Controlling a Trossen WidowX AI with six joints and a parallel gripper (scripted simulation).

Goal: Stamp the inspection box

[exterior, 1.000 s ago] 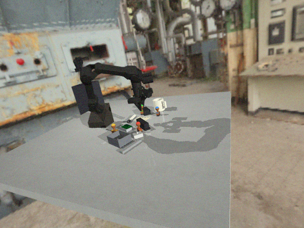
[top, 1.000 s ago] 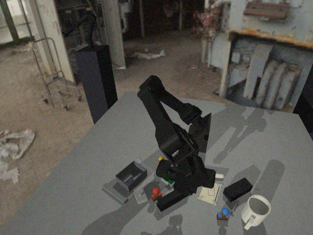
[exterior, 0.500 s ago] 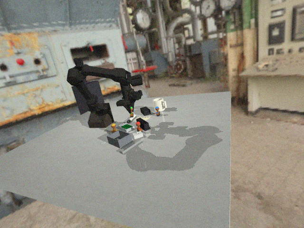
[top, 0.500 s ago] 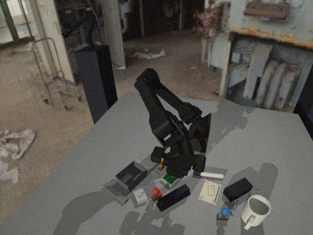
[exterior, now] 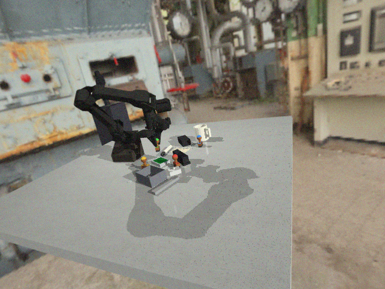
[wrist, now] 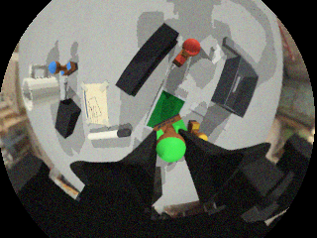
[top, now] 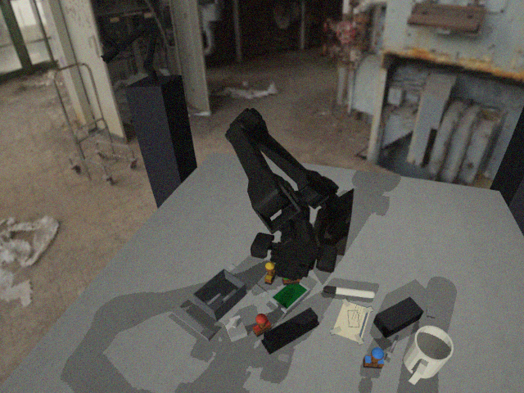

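Now: gripper tip 9 cm above the green ink pad and 1 cm to the left of it. Round my gripper tip: green-knobbed stamp 1 cm below; yellow-knobbed stamp 7 cm to the right, 7 cm below, 5 cm behind; long black block 10 cm ahead, 8 cm below, 1 cm to the left.
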